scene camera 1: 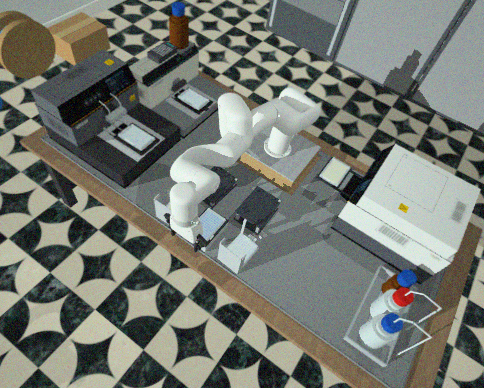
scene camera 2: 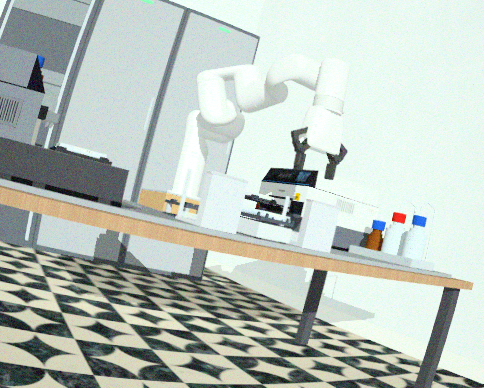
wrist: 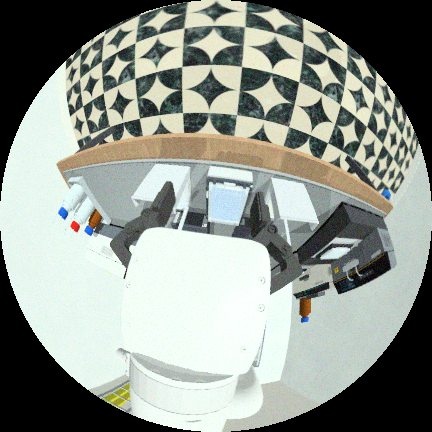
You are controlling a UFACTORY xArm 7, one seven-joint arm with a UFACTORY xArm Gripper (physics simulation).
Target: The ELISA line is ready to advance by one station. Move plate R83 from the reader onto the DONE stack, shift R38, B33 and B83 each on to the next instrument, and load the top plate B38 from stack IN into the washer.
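Places are measured from the arm's base along level axes (x ahead, y left, z up), in metres.
Where they show: gripper, fingertip midpoint: [scene camera 1: 186, 240] [scene camera 2: 313, 175] [wrist: 212, 194]; arm's base, link origin: [scene camera 1: 277, 147].
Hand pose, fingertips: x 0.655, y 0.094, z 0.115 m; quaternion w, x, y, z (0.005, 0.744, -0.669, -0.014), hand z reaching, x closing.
Observation:
Things, the pixels of their top centre, and the offset from my fingertips. "pt": a spot on its surface instead.
- pale blue plate, top centre: [wrist: 225, 208] [scene camera 2: 263, 211] [scene camera 1: 207, 223] dx -0.142, dy -0.036, dz -0.107 m
- right holder, top centre: [wrist: 158, 223] [scene camera 2: 309, 200] [scene camera 1: 244, 235] dx -0.176, dy +0.114, dz -0.048 m
- left holder, top centre: [scene camera 2: 214, 174] [wrist: 284, 240] [scene camera 1: 178, 191] dx -0.141, dy -0.188, dz -0.048 m
- large white instrument, top centre: [scene camera 1: 422, 191] [scene camera 2: 324, 178] [wrist: 115, 275] dx -0.708, dy +0.490, dz +0.094 m
- clear tray, surface spot: [scene camera 1: 361, 306] pt dx -0.311, dy +0.574, dz -0.148 m
- amber bottle, surface spot: [scene camera 1: 178, 30] pt dx -0.643, dy -0.720, dz +0.147 m
My gripper [scene camera 1: 185, 239] [scene camera 2: 314, 172] [wrist: 212, 194] is open and empty, pointing down above the table's front edge. A pale blue plate [scene camera 1: 212, 224] [wrist: 228, 202] lies near that edge between two white upright holders; in the wrist view it shows beyond and between the fingers. The right holder [scene camera 1: 232, 255] [scene camera 2: 318, 225] [wrist: 162, 184] and the left holder [scene camera 1: 161, 206] [scene camera 2: 223, 202] [wrist: 295, 200] flank it. Other plates lie on the dark left instrument [scene camera 1: 136, 137], on the back-left instrument [scene camera 1: 193, 98] and by the white right instrument [scene camera 1: 336, 171]. Plate labels are not readable.
Two dark flat units [scene camera 1: 257, 207] [scene camera 1: 221, 186] lie behind the pale blue plate. A large white instrument [scene camera 1: 420, 190] stands at the right. A clear tray [scene camera 1: 361, 306] with bottles [scene camera 1: 377, 332] [scene camera 2: 415, 240] is at the front right. An amber bottle [scene camera 1: 178, 30] stands at the back left.

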